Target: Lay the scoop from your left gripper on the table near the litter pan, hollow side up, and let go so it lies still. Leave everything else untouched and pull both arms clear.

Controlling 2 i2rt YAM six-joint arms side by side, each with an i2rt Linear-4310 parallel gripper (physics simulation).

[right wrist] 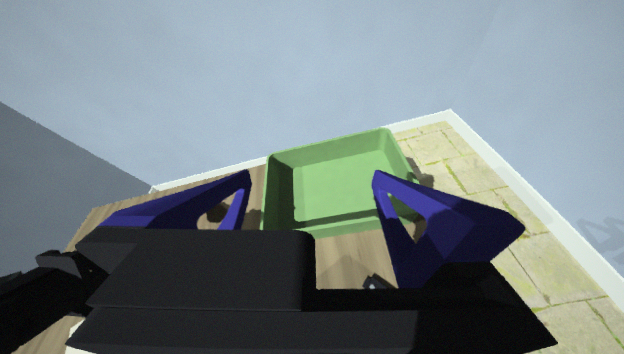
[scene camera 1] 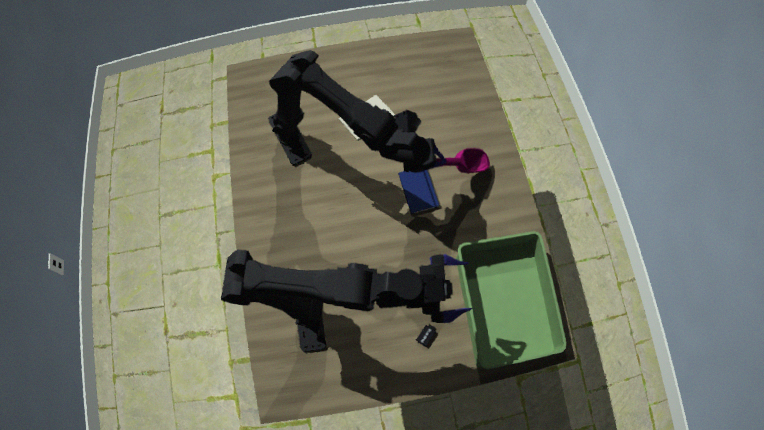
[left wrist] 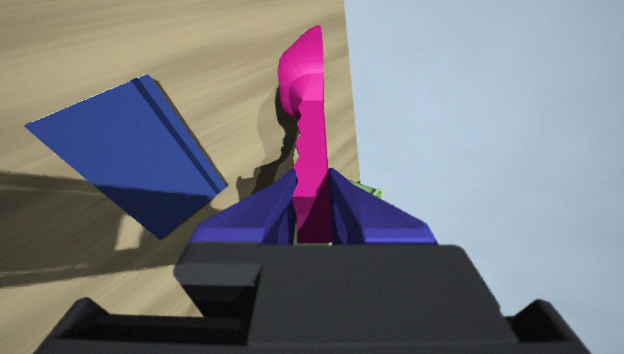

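The magenta scoop is held by its handle above the table, its shadow apart from it. Its hollow faces up in scene camera 1; the left wrist view shows it from the side. My left gripper is shut on the handle. The green litter pan stands at the table's lower right in scene camera 1, below the scoop in the picture. My right gripper is open and empty, its fingertips by the pan's left rim.
A blue book-like block lies just below the left gripper in scene camera 1. A white flat object is partly hidden by the left arm. A small black object lies near the right gripper, left of the pan.
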